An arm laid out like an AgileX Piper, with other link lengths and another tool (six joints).
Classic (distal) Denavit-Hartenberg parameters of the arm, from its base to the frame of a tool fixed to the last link. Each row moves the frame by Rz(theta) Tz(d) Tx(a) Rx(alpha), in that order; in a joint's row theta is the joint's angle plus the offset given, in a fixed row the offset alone. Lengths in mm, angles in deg.
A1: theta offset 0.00; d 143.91; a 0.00; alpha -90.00
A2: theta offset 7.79; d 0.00; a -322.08; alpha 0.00
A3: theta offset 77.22; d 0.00; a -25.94; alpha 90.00
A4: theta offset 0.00; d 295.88; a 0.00; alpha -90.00
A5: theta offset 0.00; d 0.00; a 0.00; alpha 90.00
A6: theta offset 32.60; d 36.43; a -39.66; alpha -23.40
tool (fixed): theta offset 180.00; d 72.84; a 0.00; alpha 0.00
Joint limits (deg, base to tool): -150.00..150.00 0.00..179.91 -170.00..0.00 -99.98..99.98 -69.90..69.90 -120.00..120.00
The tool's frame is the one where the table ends.
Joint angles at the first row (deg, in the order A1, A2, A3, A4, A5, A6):
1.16, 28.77, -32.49, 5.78, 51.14, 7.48
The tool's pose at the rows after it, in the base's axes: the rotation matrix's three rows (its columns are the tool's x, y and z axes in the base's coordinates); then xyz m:
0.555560 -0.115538 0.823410; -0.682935 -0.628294 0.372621; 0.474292 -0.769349 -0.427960; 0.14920 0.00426 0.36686
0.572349 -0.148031 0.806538; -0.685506 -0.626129 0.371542; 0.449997 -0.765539 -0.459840; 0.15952 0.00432 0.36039
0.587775 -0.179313 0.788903; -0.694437 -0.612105 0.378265; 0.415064 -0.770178 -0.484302; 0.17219 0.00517 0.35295
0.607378 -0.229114 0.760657; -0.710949 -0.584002 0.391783; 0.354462 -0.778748 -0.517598; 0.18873 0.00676 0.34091
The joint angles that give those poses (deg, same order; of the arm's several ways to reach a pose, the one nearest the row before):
1.16, 31.29, -32.49, 5.78, 50.80, 7.86
1.16, 33.92, -32.49, 5.84, 50.45, 8.03
1.16, 37.13, -32.49, 6.87, 49.45, 8.09
1.16, 41.55, -32.49, 8.86, 48.42, 8.21

